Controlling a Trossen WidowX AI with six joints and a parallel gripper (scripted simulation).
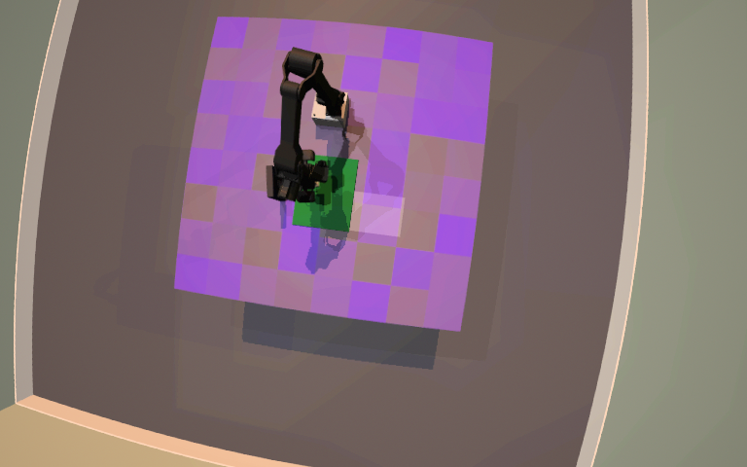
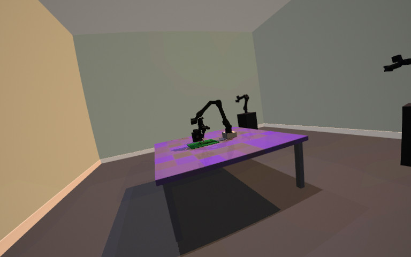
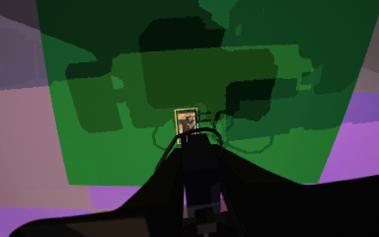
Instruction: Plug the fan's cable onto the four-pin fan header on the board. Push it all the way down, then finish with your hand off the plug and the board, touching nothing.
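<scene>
Right now the fan header is 70 mm below my gripper tip and 10 mm to the right of it. Round my gripper tip: dark fan plug (10 mm to the right, 10 mm above); then fan (140 mm to the right, 10 mm below, 10 mm ahead); then green board (80 mm below, 40 mm to the left, 30 mm ahead).
</scene>
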